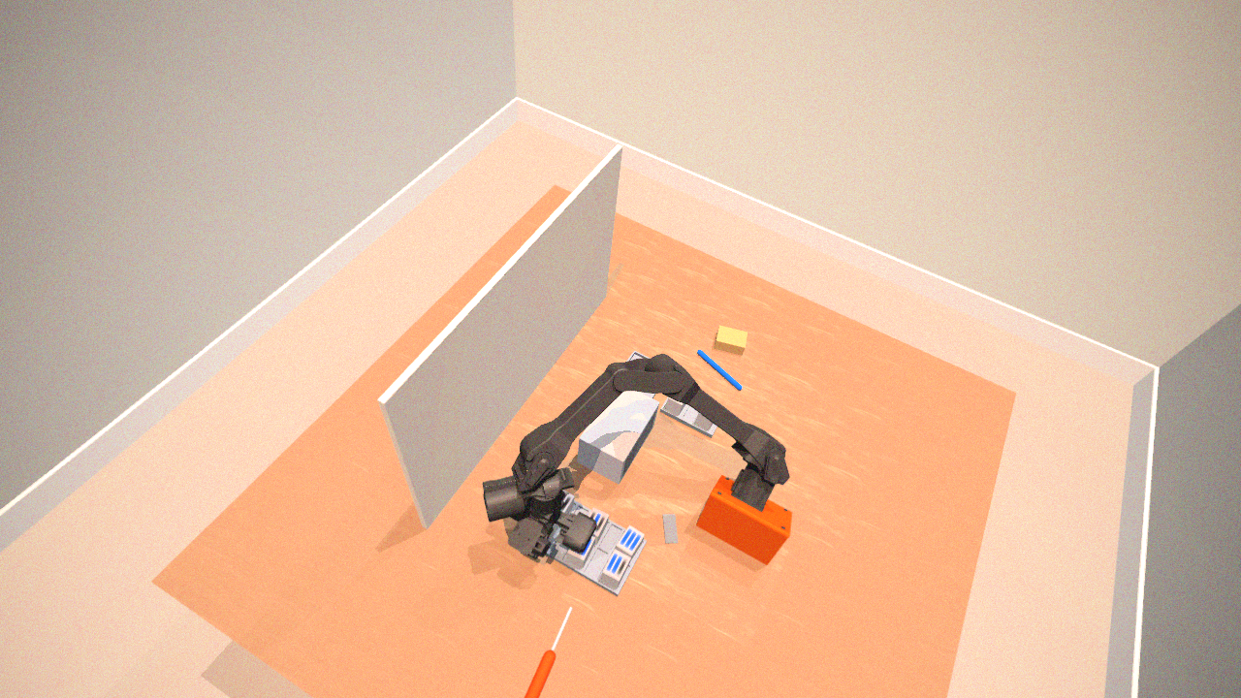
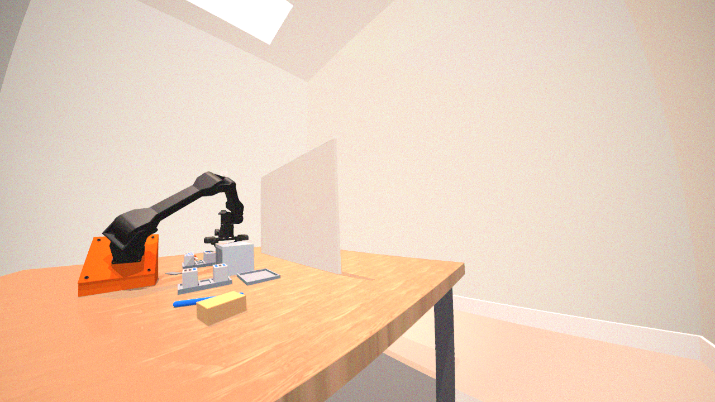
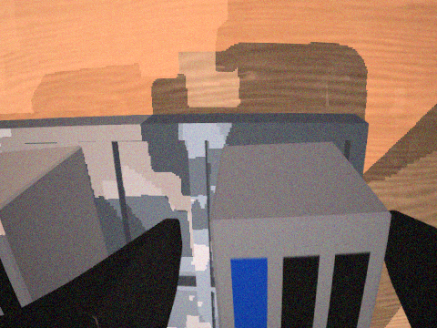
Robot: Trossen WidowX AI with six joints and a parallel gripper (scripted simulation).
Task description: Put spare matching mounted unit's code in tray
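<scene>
Now: the grey spare block 2 cm above my gripper tip. From my gripper tip the other things lie so: grey box-shaped unit (1 cm behind, 24 cm to the right, 3 cm above); grey wall panel (21 cm ahead, 24 cm to the right, 21 cm above); grey tray (2 cm ahead, 42 cm to the right, 1 cm below).
</scene>
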